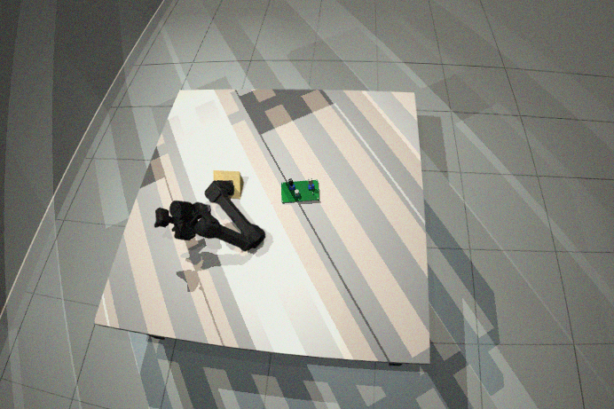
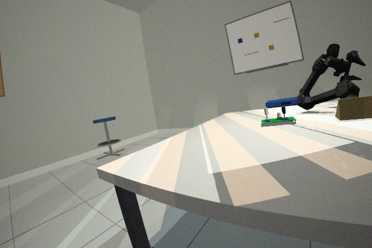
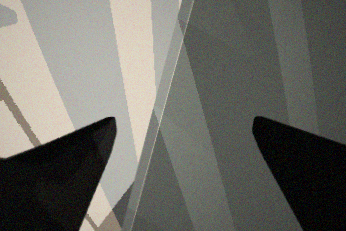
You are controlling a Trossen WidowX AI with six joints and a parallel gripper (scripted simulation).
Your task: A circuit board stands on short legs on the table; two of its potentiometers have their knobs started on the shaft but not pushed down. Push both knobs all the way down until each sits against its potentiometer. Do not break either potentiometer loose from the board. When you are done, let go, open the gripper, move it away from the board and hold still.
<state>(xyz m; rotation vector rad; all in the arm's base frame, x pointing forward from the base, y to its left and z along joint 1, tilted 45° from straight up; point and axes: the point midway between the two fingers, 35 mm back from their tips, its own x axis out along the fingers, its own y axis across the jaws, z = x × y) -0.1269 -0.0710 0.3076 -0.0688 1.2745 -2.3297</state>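
The black knob lies 450 mm ahead of my gripper tip, 290 mm to the left of it and 110 mm below it. Also, from my gripper tip: grey knob 530 mm ahead, 290 mm to the left, 110 mm below.
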